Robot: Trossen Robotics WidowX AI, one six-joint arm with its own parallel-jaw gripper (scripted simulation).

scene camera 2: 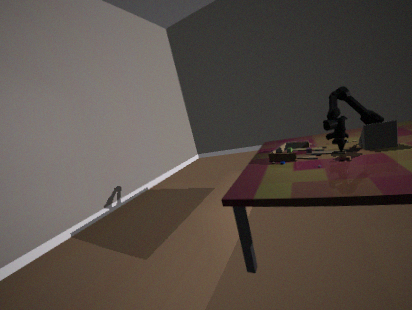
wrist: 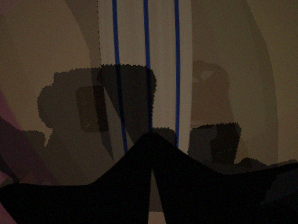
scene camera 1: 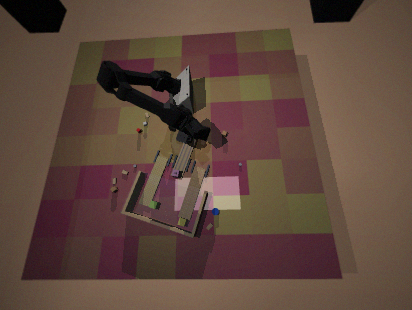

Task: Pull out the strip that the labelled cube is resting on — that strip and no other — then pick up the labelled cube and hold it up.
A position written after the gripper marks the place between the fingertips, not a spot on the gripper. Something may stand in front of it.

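The wrist camera shows the gripper [wrist: 150,138] together with a strip [wrist: 147,67].
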